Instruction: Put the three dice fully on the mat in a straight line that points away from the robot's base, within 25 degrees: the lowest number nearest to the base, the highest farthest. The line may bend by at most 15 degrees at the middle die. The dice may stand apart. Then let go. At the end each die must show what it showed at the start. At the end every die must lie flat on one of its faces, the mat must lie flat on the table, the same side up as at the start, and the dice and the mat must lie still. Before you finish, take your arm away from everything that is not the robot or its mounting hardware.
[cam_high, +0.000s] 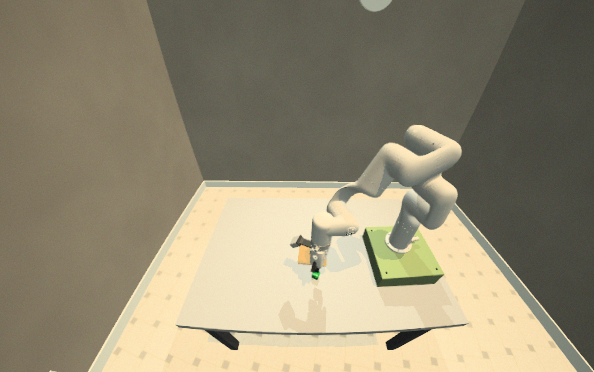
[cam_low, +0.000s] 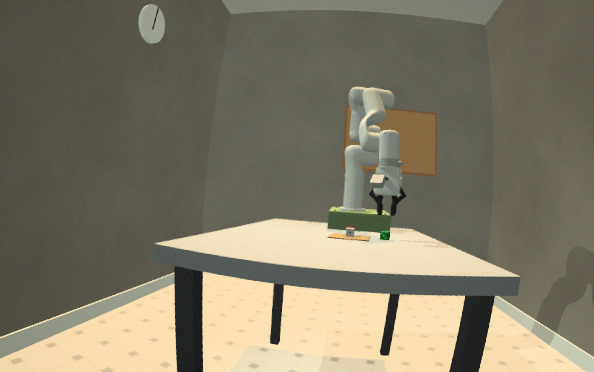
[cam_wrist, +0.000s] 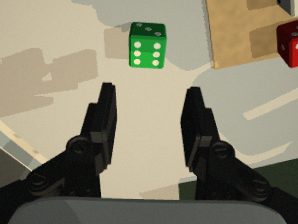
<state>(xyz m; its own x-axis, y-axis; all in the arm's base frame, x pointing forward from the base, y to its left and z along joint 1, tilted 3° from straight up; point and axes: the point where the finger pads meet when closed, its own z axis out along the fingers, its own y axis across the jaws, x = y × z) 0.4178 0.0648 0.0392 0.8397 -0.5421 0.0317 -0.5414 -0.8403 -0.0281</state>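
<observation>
Right now my hand is 9 cm above the green die. Round my hand: red die (5 cm behind, 12 cm to the right, 9 cm below); white die (1 cm behind, 13 cm to the right, 9 cm below); mat (1 cm behind, 12 cm to the right, 11 cm below).
</observation>
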